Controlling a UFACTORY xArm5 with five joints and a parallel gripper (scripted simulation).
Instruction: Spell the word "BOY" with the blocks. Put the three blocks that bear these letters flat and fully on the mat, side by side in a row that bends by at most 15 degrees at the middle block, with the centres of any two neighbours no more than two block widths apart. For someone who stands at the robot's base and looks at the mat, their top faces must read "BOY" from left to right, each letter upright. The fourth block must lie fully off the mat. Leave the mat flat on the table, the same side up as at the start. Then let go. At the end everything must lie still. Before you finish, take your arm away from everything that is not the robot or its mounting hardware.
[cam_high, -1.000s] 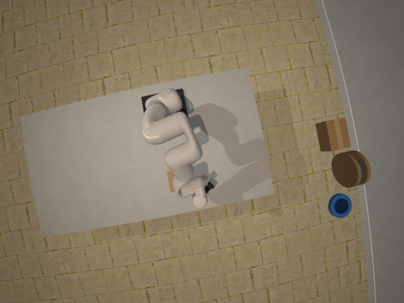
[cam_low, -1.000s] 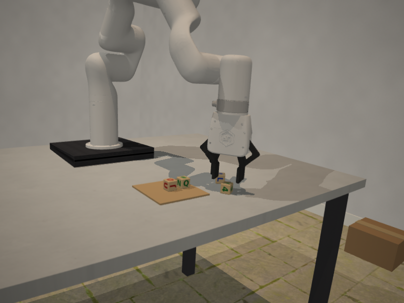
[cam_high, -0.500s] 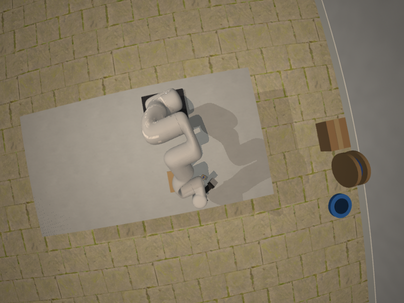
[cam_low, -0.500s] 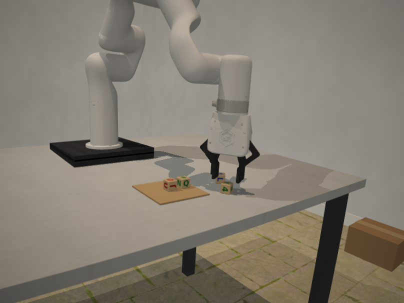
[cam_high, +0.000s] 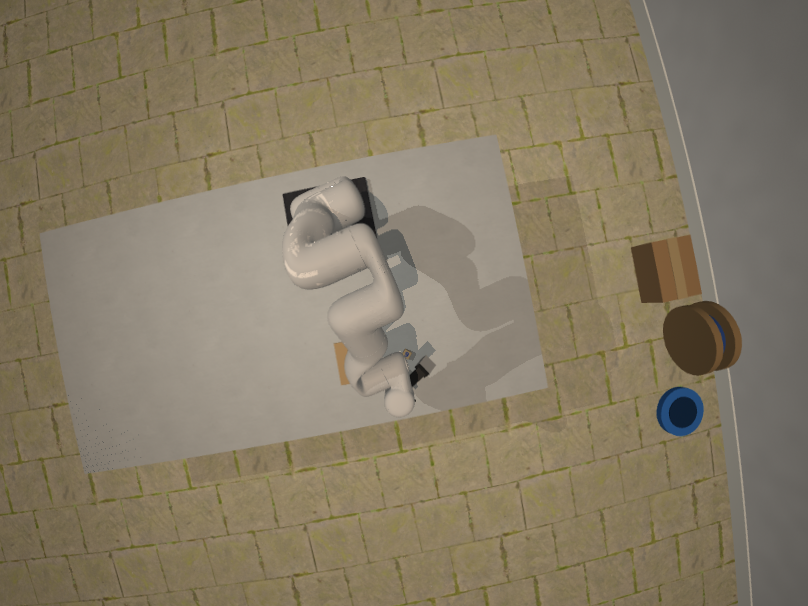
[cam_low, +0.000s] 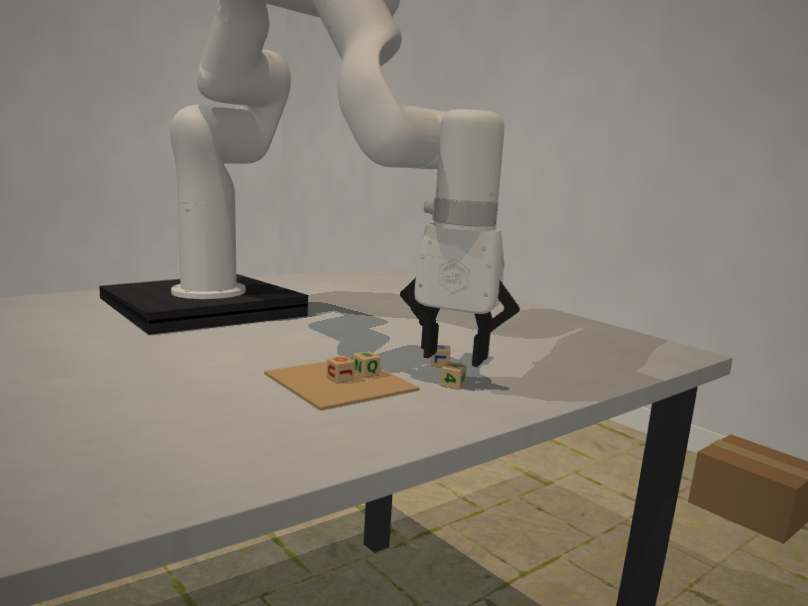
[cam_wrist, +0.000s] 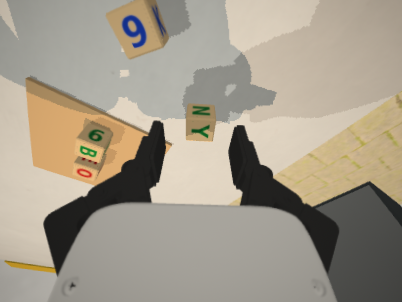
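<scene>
Now: the tan mat 7 cm behind my hand, 12 cm to the right of it and 5 cm below it.
</scene>
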